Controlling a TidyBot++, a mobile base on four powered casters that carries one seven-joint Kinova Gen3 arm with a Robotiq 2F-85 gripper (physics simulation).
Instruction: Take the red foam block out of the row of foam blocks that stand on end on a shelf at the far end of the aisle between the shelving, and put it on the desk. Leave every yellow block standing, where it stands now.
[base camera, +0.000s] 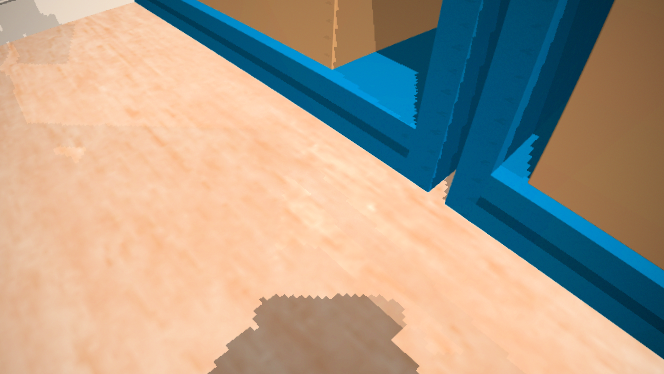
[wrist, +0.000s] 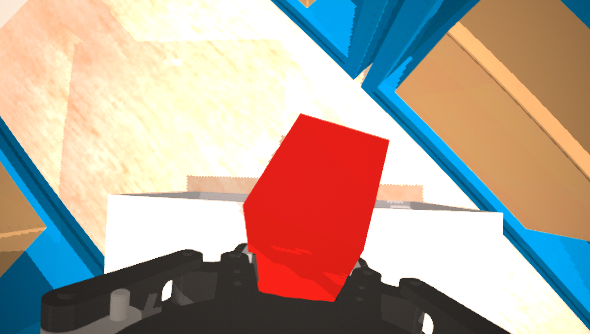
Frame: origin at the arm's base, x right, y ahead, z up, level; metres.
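Where they show: gripper, between the fingertips: (wrist: 300, 258).
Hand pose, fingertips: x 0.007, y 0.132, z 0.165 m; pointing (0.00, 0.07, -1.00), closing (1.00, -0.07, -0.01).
Note:
After its pixels a point has its place.
The red foam block (wrist: 320, 200) {z 0.225, x 0.014, y 0.169 m} is held between the fingers of my gripper (wrist: 300, 258) {z 0.165, x 0.007, y 0.132 m} in the wrist view. The gripper is shut on it, and the block sticks out from the fingers, tilted a little to the right. Behind and below the block is the white top of the mobile base (wrist: 175, 222) {z -0.014, x -0.155, y 0.121 m}. The yellow blocks, their shelf and the desk do not show in either view.
Blue shelving (base camera: 370, 117) (wrist: 430, 160) with brown boxes (base camera: 615, 150) {z -0.238, x 0.241, y 0.365 m} (wrist: 480, 130) {z -0.176, x 0.319, y 0.289 m} runs along the right of the wooden floor (base camera: 200, 200) {z -0.397, x -0.158, y 0.423 m} (wrist: 175, 110) {z -0.397, x -0.359, y 0.363 m}. More blue shelving (wrist: 50, 205) {z -0.349, x -0.675, y 0.089 m} stands at the left in the wrist view. A narrow gap parts two shelf units on the right.

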